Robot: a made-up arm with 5 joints.
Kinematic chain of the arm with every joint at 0, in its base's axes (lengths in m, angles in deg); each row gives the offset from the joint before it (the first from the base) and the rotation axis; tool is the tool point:
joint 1: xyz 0 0 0.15 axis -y
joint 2: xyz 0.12 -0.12 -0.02 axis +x
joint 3: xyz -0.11 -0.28 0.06 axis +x
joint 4: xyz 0.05 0.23 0 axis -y
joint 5: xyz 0.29 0 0 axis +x
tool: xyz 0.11 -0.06 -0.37
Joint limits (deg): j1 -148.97..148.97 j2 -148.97..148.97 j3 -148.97..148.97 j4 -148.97..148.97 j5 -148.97..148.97
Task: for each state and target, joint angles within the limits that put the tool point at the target. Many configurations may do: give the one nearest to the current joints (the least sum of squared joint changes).
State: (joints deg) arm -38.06 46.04 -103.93 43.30 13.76
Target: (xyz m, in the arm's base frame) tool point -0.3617 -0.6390 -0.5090
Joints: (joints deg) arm -67.01 42.55 -122.82 0.90 31.65
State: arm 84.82 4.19 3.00 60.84 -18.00
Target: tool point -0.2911 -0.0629 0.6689
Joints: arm 88.09 -16.53 -10.86 77.70 2.47
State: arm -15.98 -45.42 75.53 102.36 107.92
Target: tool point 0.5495 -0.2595 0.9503
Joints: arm -28.77 -54.28 112.81 87.57 96.22
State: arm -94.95 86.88 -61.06 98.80 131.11
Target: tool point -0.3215 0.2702 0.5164
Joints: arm -88.03 70.53 -93.12 127.96 139.52
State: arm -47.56 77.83 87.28 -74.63 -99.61
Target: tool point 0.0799 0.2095 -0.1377
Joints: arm -44.37 97.84 36.32 -74.51 -95.46
